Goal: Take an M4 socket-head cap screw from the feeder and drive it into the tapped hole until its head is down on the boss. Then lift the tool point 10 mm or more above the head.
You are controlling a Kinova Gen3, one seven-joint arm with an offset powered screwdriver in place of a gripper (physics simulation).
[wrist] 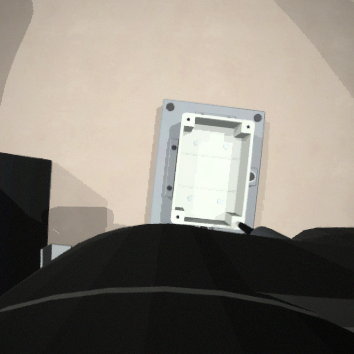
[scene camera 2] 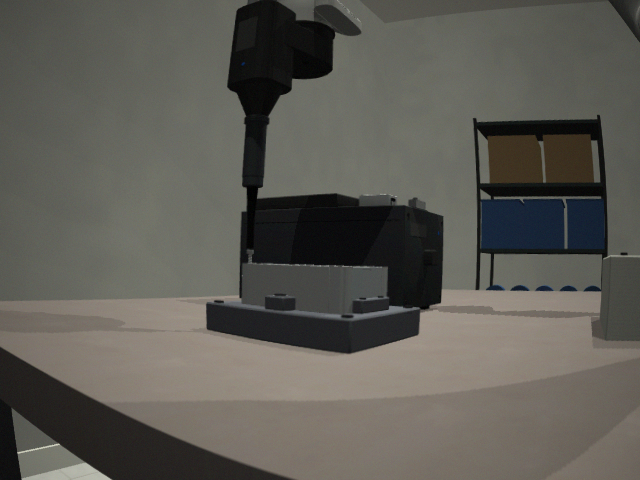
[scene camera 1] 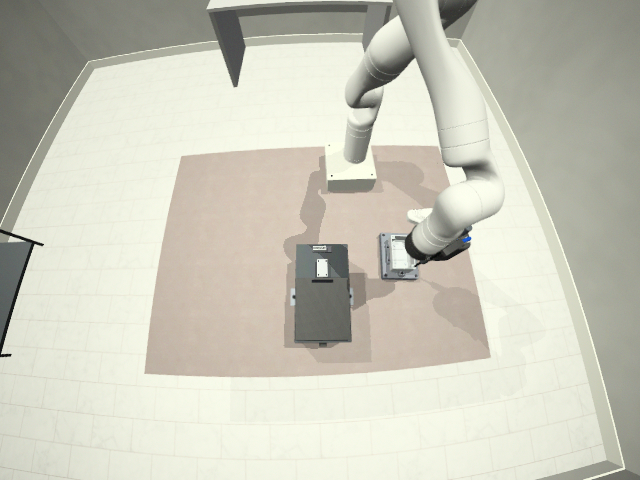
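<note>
My screwdriver point(scene camera 1: 416, 265) point(scene camera 2: 250, 249) point(wrist: 241, 225) points down over a corner of the open white housing point(scene camera 1: 392, 253) point(scene camera 2: 305, 289) point(wrist: 178, 170). A small silver screw point(scene camera 2: 250, 255) sits upright at the bit tip, its head against the bit. Part of its shank shows above the housing's top edge; its lower end is at or behind that edge, so how far it is in the hole cannot be told. The other three corner bosses show dark holes in the wrist view. The feeder point(scene camera 1: 323, 310) point(scene camera 2: 351, 237) point(wrist: 22, 215) is a dark box beside the housing.
The housing sits on a grey fixture plate point(scene camera 1: 383, 271) point(scene camera 2: 279, 329) point(wrist: 158, 205) with low clamp blocks and bolts. A small white plate point(scene camera 1: 322, 267) point(scene camera 2: 376, 199) lies on top of the feeder. The arm's pale base block point(scene camera 1: 351, 184) point(scene camera 2: 621, 299) stands farther back. A shelf rack point(scene camera 2: 537, 124) stands behind.
</note>
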